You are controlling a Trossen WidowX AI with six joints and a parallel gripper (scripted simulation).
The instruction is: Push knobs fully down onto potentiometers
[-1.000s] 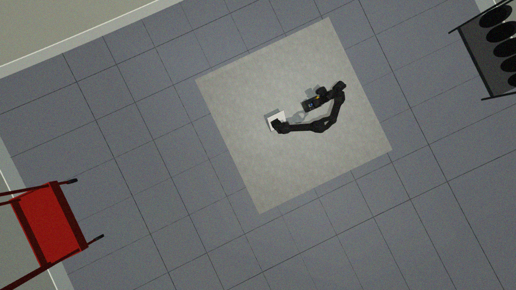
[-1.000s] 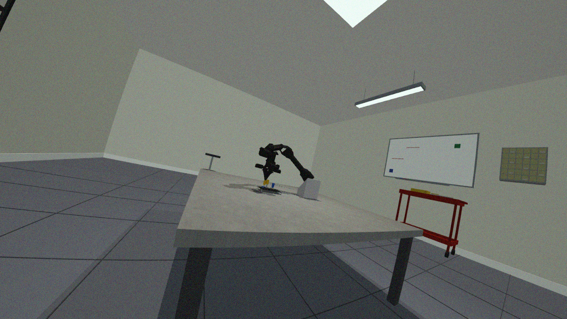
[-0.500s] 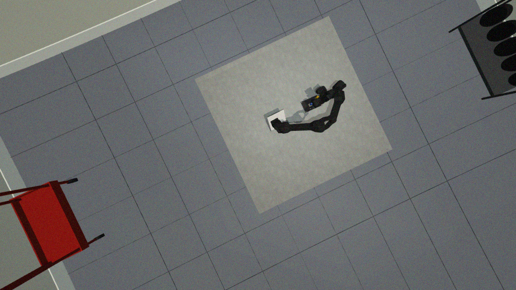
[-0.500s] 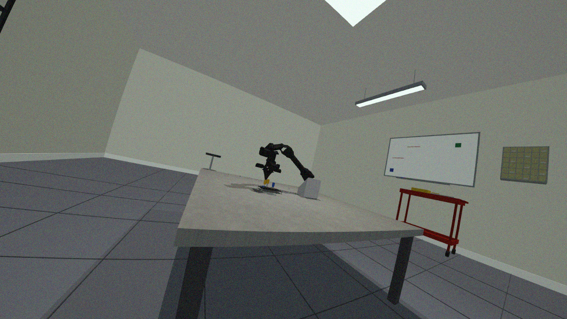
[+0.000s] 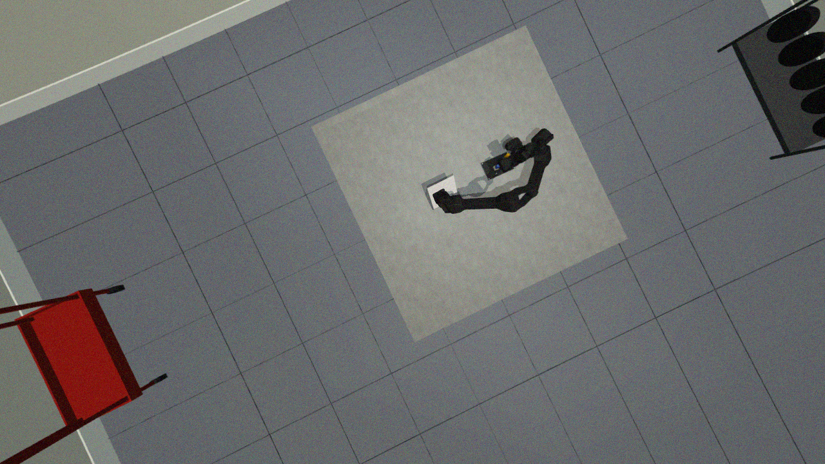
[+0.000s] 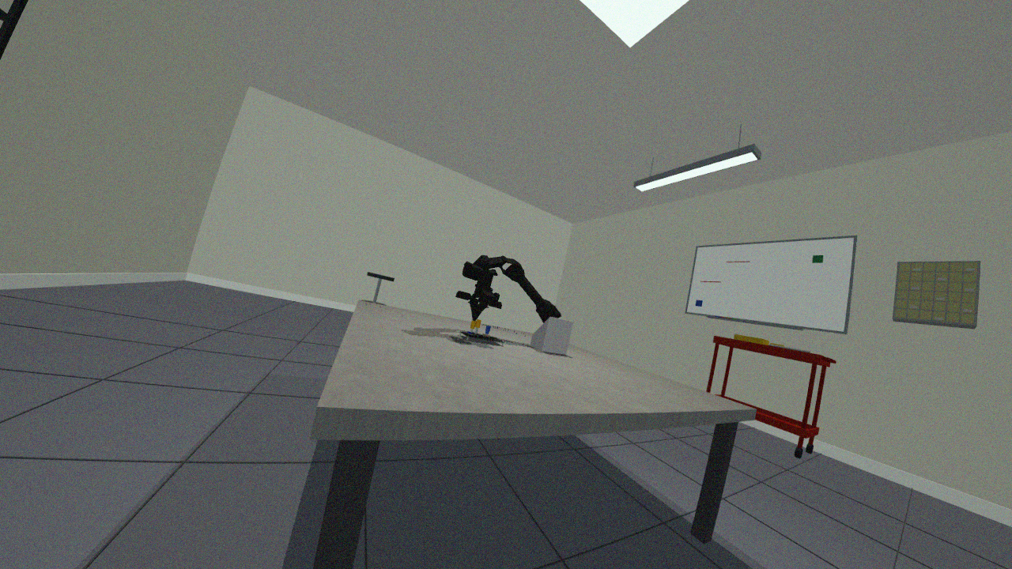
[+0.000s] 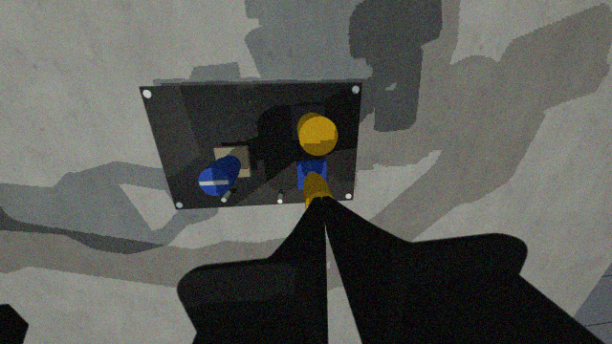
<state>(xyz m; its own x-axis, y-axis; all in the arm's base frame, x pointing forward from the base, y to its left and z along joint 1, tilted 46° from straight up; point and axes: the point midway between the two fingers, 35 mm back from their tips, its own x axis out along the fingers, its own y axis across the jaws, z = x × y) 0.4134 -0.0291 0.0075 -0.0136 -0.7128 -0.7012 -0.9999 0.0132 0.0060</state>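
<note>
The blue knob is 60 mm behind my gripper tip, 20 mm to the left of it and 20 mm below it.
</note>
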